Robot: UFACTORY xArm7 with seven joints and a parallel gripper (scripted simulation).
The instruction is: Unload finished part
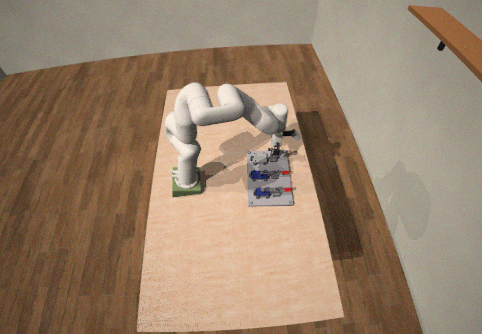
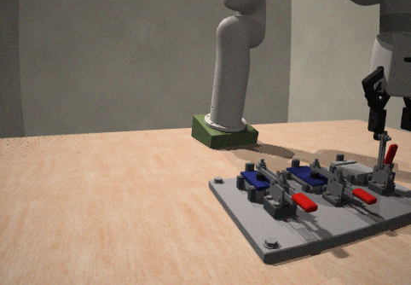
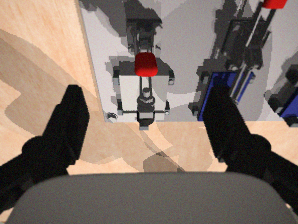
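Right now the grey finished part is 90 mm behind my hand and 110 mm below it. From my hand the other things lie so: blue blank 80 mm behind, 110 mm to the right, 110 mm below; then grey fixture plate 30 mm behind, 110 mm to the right, 130 mm below.
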